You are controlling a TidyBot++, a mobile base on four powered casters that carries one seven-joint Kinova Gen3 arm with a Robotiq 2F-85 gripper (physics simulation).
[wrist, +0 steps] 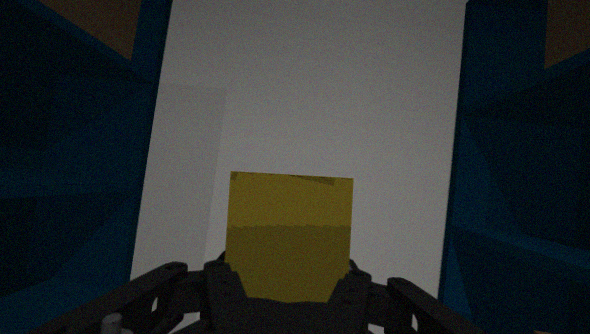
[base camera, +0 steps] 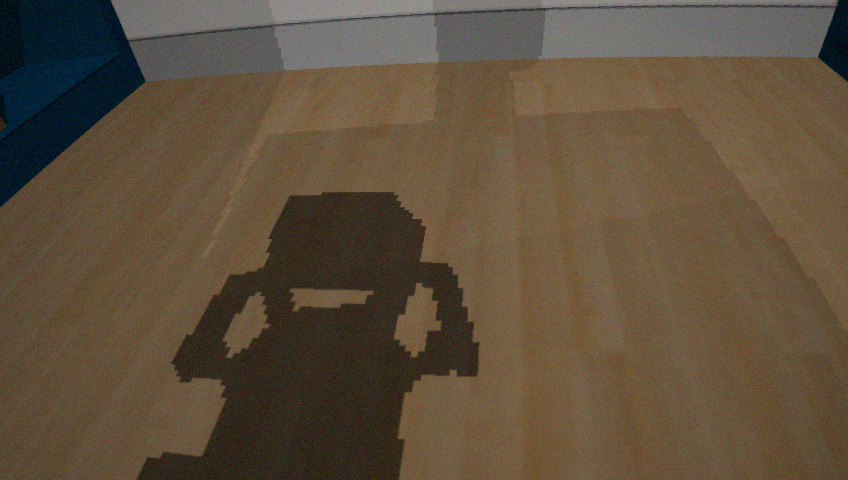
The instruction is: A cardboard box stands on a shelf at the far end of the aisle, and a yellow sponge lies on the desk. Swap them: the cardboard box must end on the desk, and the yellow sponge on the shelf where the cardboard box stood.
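Note:
The yellow sponge is held between the fingers of my gripper in the wrist view, at the lower middle. My gripper is shut on it, and the sponge stands up past the fingertips in front of a pale wall. The gripper itself does not show in the base camera view; a dark shadow of the arm and gripper lies on the floor there. The cardboard box that the task names cannot be made out for certain in either view, and the desk does not show.
Blue shelf units stand on both sides of the aisle. Brown boxes show at the upper left and upper right of the wrist view. A pale wall closes the aisle beyond the wooden floor.

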